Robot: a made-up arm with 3 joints.
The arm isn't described. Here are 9 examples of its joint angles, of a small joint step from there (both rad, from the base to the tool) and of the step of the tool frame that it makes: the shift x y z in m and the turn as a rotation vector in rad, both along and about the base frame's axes.
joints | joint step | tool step
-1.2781 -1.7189 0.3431 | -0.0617 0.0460 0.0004 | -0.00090 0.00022 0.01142 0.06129 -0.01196 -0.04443
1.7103 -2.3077 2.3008 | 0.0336 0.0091 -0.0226 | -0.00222 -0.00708 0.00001 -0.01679 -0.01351 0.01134
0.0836 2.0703 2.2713 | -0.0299 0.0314 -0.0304 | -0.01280 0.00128 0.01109 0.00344 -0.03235 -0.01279
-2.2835 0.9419 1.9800 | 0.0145 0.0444 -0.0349 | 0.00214 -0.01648 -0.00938 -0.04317 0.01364 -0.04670
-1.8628 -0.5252 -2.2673 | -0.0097 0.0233 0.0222 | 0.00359 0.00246 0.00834 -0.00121 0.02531 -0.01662
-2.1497 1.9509 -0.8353 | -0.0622 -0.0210 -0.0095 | 0.00005 -0.00979 0.00700 0.05334 -0.00922 0.01918
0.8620 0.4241 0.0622 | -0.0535 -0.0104 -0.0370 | -0.01041 0.02894 -0.01212 0.03844 0.03204 0.01497
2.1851 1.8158 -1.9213 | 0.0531 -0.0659 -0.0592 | -0.00498 -0.00251 0.03006 -0.11096 -0.04940 -0.04538
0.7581 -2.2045 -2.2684 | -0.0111 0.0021 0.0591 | 0.00516 0.00887 0.00130 -0.03656 0.02235 0.02694
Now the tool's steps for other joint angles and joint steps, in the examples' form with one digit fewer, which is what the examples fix.
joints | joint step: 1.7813 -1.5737 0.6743 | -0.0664 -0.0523 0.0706
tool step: -0.0051 0.0258 -0.0183 -0.0042 -0.0072 -0.0518
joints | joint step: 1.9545 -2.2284 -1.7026 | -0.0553 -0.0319 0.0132
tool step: 0.0125 0.0119 0.0031 0.0450 -0.0034 -0.0328
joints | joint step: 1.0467 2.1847 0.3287 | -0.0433 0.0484 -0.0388
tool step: -0.0074 0.0183 0.0136 0.0121 -0.0449 0.0294
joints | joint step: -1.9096 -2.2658 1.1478 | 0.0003 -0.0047 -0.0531
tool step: 0.0052 -0.0096 0.0049 0.0404 0.0306 0.0158
